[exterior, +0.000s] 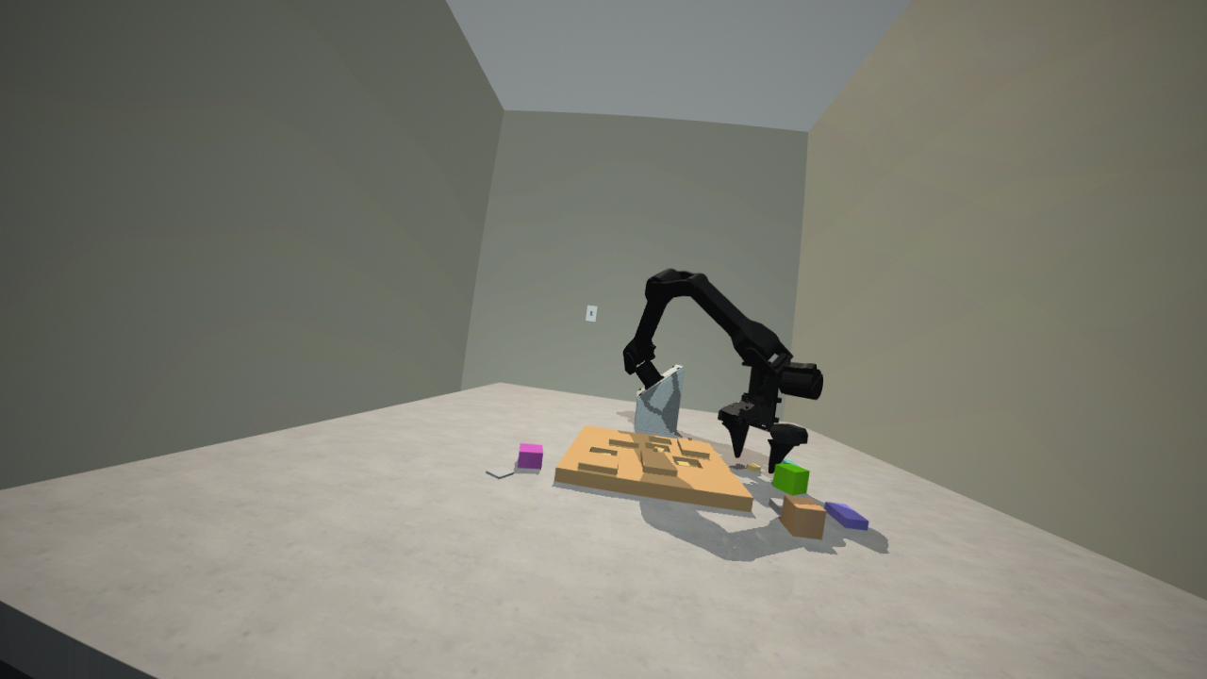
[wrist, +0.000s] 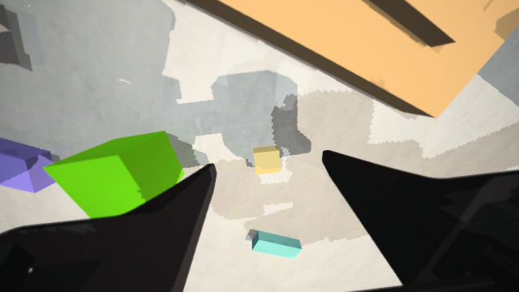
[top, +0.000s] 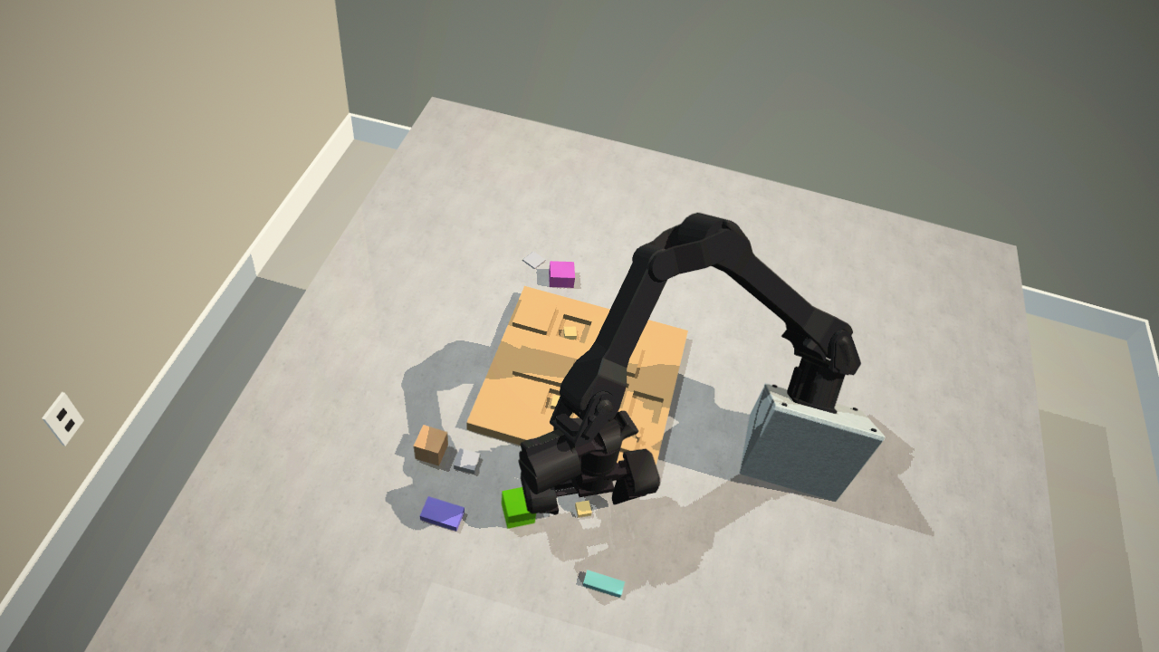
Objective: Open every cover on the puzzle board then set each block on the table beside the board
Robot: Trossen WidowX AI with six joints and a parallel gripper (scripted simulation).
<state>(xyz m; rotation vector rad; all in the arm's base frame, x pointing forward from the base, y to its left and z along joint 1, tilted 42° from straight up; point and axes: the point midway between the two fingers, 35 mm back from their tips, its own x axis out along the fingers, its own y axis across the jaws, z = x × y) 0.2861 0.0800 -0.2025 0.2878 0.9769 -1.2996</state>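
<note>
Now: the green block 90 mm ahead of my gripper tip, 30 mm to the left of it and 10 mm above it. Round my gripper tip: grey block 190 mm ahead, 30 mm to the right; then purple block 190 mm ahead, 70 mm to the left; then cyan block 50 mm behind, 110 mm to the left.
</note>
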